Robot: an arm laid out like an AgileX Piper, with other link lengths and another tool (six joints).
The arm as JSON. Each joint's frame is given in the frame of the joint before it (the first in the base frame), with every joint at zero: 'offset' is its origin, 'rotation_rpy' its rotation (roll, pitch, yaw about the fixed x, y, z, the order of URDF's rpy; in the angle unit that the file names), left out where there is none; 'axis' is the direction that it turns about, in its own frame. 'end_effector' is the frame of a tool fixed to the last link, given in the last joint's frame.
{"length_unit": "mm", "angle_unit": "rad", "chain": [
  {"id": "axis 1", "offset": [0.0, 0.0, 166.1], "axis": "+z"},
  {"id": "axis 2", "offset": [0.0, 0.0, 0.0], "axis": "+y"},
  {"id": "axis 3", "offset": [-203.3, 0.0, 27.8], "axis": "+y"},
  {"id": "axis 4", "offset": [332.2, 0.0, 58.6], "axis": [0.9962, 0.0, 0.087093]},
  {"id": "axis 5", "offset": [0.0, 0.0, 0.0], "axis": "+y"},
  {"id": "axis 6", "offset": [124.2, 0.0, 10.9], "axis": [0.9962, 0.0, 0.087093]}
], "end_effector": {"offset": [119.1, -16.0, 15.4], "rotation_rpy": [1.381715, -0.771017, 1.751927]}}
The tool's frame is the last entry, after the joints.
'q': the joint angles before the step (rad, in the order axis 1, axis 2, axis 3, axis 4, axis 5, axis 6). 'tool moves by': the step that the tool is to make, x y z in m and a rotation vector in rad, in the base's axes. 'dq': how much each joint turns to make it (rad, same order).
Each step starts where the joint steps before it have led.
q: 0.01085, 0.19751, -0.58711, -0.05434, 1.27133, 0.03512
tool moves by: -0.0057, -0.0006, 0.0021, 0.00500, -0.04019, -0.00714
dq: -0.00043, -0.08179, 0.04212, -0.00168, -0.00013, 0.00847
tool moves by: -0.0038, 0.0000, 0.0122, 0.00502, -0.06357, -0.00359
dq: 0.00029, -0.07008, 0.01663, -0.00021, -0.00984, 0.00642
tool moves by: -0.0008, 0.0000, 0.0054, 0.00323, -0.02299, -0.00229
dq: 0.00004, -0.01721, 0.00009, -0.00004, -0.00569, 0.00410
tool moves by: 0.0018, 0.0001, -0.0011, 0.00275, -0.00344, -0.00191
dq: 0.00084, 0.00001, 0.00641, -0.00069, -0.00966, 0.00457
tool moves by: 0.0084, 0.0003, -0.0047, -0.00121, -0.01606, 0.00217
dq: -0.00028, -0.00011, 0.02944, 0.00022, -0.04546, -0.00024
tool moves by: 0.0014, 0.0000, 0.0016, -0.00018, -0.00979, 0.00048
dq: -0.00101, -0.00143, 0.00162, 0.00087, -0.01004, -0.00092
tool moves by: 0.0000, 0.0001, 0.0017, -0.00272, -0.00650, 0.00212
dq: 0.00107, -0.00393, -0.00025, -0.00093, -0.00242, -0.00240
